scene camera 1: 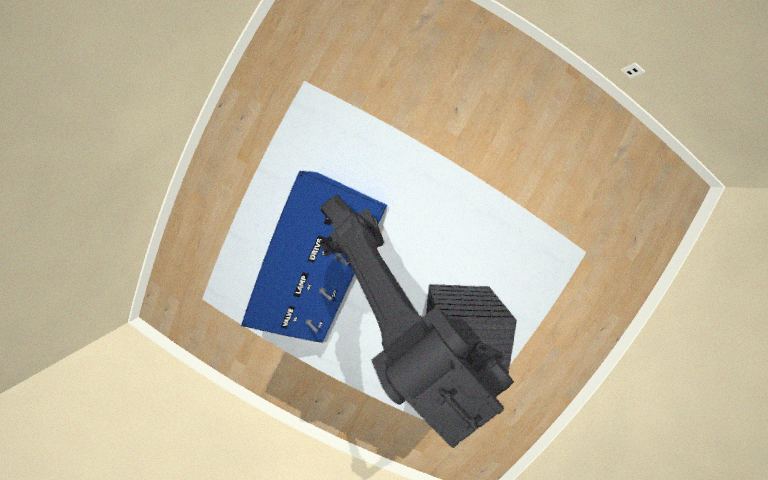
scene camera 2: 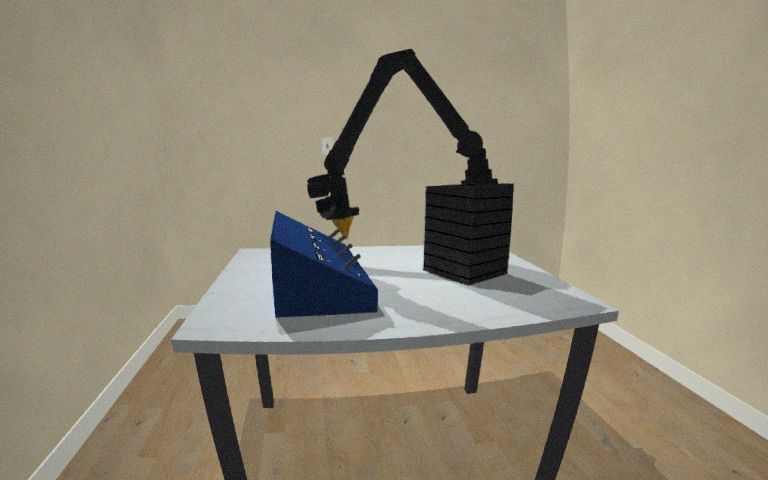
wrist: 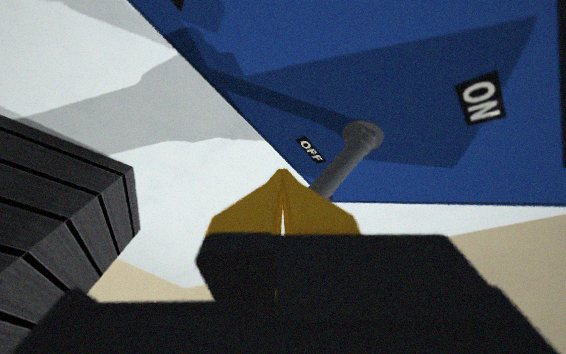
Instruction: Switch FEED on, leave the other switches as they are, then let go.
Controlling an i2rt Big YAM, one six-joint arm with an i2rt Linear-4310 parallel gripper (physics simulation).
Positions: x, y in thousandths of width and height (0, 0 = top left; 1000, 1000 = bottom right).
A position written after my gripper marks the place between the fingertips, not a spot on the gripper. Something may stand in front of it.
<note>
I see my gripper (wrist: 499, 499) and a feed lever (wrist: 589, 496).
</note>
